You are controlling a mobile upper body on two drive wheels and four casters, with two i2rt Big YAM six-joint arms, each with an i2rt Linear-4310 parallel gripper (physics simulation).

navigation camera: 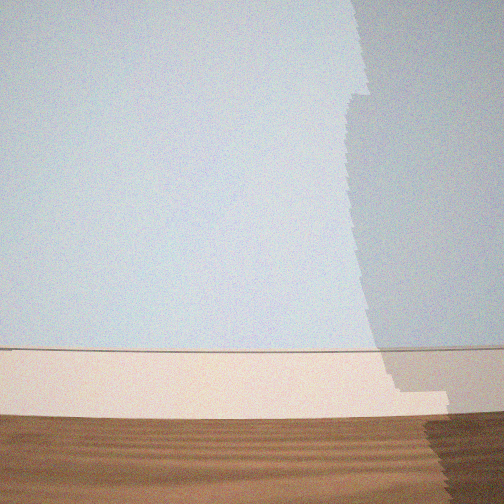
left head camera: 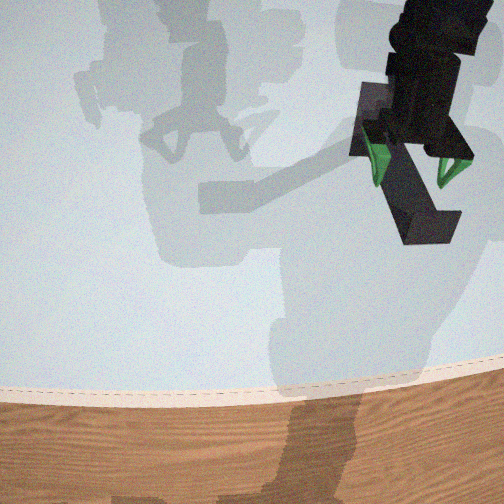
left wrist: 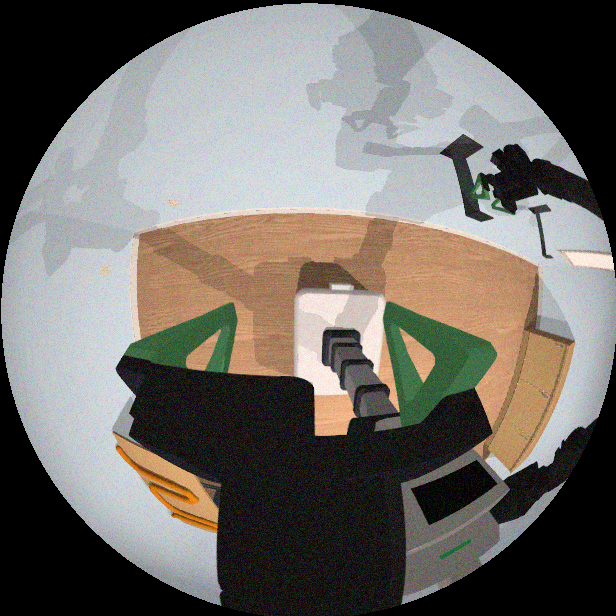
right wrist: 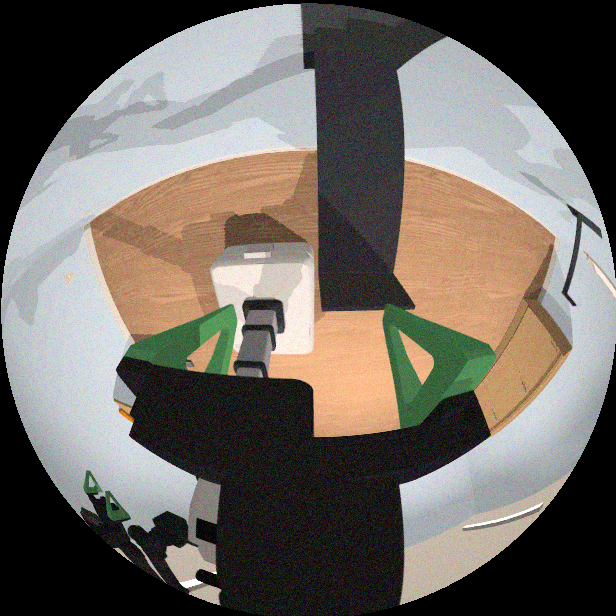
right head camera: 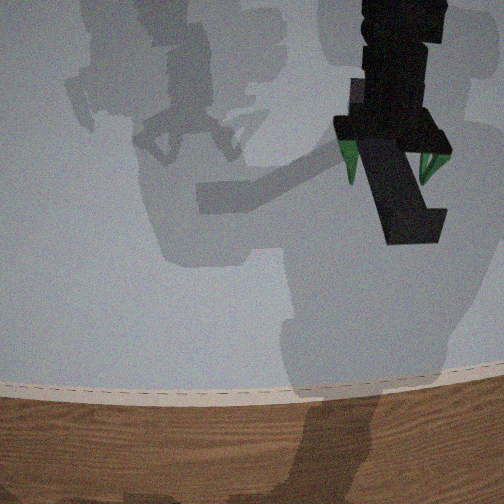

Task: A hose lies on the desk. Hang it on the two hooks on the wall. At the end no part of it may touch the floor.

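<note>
A dark hook [left head camera: 410, 190] sticks out from the pale wall; it also shows in the right head view [right head camera: 400, 195]. My right gripper [left head camera: 415, 170] is open and empty, with its green fingers on either side of this hook's arm. The right wrist view shows the hook [right wrist: 356, 172] running between the right gripper's fingers [right wrist: 310, 313]. A second, thinner hook [left wrist: 540, 229] is on the wall further along. My left gripper [left wrist: 310, 310] is open and empty, held in the air away from the hooks. The orange hose [left wrist: 166, 488] shows partly on a tan desk top, mostly hidden behind the left gripper.
A wooden floor [left head camera: 250, 450] meets the wall at a pale baseboard [navigation camera: 200, 382]. My white base [left wrist: 339, 339] stands on the floor below the grippers. A tan piece of furniture [left wrist: 534, 390] stands at the floor's right edge.
</note>
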